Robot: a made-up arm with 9 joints. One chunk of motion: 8 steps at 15 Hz.
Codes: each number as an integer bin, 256 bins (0 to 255) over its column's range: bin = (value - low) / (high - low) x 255, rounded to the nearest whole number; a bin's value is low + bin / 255 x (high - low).
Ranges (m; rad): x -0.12..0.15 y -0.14..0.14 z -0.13..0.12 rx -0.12..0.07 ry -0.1..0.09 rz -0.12..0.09
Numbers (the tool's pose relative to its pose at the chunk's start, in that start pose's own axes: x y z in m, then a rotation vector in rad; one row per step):
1: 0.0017 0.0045 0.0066 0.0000 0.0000 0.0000
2: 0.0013 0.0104 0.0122 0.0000 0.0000 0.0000
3: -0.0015 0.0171 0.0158 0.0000 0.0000 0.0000
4: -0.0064 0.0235 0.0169 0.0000 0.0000 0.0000
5: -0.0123 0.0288 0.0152 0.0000 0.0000 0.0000
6: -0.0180 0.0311 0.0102 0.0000 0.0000 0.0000
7: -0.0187 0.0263 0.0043 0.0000 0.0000 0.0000
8: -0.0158 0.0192 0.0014 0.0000 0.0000 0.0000
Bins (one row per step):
1: 115 132 139 161 134 146
2: 115 137 145 161 134 146
3: 112 143 149 161 134 146
4: 107 149 150 161 134 146
5: 102 154 148 161 134 146
6: 96 156 143 161 134 146
7: 96 151 137 161 134 146
8: 98 145 134 161 134 146

